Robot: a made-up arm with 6 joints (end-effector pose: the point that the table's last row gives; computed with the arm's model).
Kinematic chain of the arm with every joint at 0, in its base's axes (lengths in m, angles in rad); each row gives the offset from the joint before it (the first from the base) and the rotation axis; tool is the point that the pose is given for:
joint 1: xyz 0 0 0.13 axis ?
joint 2: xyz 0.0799 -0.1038 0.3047 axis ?
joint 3: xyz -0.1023 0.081 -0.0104 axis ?
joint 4: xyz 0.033 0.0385 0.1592 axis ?
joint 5: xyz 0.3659 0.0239 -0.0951 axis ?
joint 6: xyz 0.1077 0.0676 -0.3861 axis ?
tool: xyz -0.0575 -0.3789 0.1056
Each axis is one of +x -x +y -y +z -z.
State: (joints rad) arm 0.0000 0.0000 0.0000 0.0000 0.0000 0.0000
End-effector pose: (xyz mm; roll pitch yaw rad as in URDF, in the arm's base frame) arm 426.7 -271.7 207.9 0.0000 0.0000 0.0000
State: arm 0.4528 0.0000 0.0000 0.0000 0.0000 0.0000
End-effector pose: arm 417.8 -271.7 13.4 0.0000 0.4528 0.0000
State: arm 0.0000 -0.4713 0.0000 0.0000 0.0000 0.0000
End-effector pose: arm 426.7 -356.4 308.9 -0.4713 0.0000 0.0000
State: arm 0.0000 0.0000 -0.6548 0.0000 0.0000 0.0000
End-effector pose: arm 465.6 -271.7 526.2 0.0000 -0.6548 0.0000
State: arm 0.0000 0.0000 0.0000 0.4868 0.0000 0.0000
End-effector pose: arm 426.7 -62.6 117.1 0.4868 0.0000 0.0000
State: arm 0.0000 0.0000 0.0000 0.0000 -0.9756 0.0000
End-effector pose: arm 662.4 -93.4 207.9 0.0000 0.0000 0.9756
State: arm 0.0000 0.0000 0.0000 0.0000 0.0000 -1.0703
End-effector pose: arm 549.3 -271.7 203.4 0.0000 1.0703 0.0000
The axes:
joint 1: +y
joint 2: +x
joint 3: +y
joint 4: +x
joint 5: -z
joint 6: -y

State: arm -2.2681 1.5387 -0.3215 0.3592 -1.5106 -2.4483
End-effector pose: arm -1104.5 -64.2 174.9 -2.0539 -0.5364 1.2742
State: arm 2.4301 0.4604 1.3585 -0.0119 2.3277 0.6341
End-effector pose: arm 354.4 317.9 107.2 2.3157 0.5997 -1.7328
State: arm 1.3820 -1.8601 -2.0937 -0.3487 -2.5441 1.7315
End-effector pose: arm -70.4 517.4 19.4 0.2686 -1.0247 -2.1964
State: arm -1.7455 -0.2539 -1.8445 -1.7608 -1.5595 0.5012
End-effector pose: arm -887.7 -233.9 -451.0 2.0587 -1.0519 2.3192
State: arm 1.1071 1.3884 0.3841 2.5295 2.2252 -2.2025
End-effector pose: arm 784.2 -553.6 287.6 -0.4490 0.5414 -0.9572
